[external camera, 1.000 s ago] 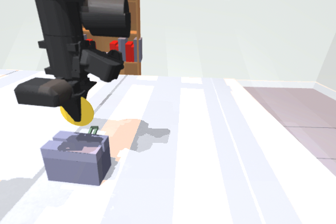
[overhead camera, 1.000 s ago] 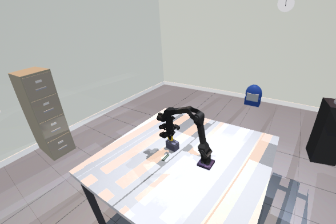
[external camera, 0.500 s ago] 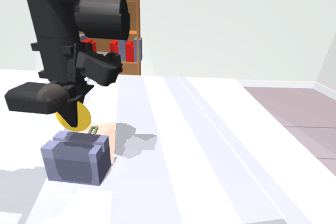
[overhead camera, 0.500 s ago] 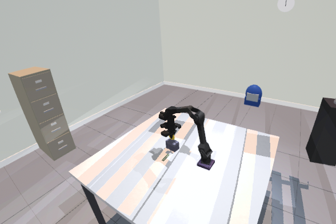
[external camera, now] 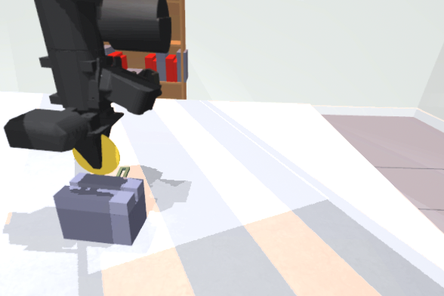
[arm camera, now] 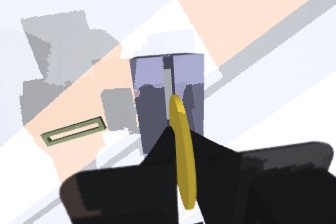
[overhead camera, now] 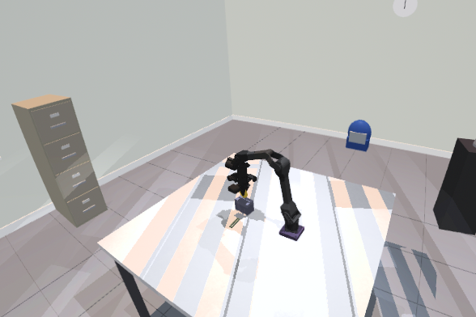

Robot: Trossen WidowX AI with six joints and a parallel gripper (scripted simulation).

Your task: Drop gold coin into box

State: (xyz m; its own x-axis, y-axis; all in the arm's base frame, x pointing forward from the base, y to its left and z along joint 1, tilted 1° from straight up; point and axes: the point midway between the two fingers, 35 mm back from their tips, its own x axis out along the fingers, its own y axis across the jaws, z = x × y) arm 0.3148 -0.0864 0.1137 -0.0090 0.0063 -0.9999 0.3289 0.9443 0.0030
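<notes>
Now: gripper tip 20 mm below the gold coin.
</notes>
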